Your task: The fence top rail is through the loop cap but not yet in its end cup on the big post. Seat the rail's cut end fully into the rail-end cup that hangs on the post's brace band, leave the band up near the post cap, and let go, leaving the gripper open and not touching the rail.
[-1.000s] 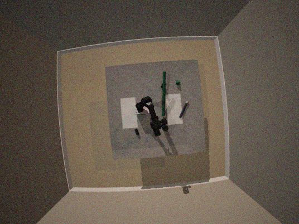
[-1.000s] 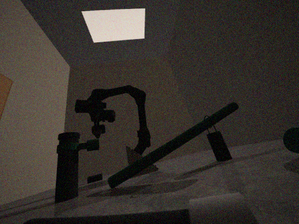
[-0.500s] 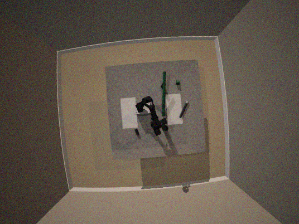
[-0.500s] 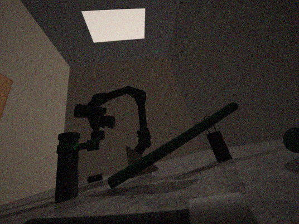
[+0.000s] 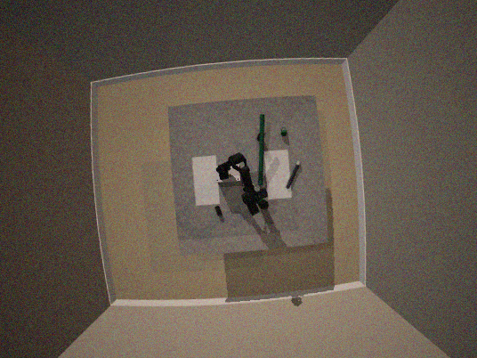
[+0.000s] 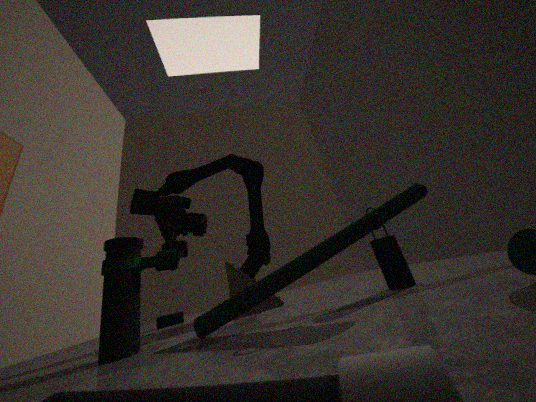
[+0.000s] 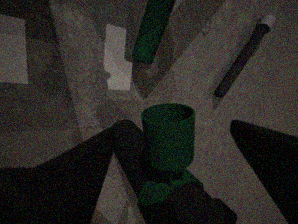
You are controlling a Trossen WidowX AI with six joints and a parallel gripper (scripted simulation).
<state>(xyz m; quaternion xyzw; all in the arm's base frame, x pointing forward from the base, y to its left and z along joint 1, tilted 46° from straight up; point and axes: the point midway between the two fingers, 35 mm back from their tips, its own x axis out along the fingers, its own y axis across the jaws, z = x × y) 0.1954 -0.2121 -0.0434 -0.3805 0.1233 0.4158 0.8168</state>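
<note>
My gripper tip is 20 mm to the left of the rail-end cup and 10 mm above it. From my gripper tip the other things lie so: small dark block: 340 mm behind, 90 mm to the right, 140 mm below; then small post: 130 mm ahead, 430 mm to the left, 50 mm below.
</note>
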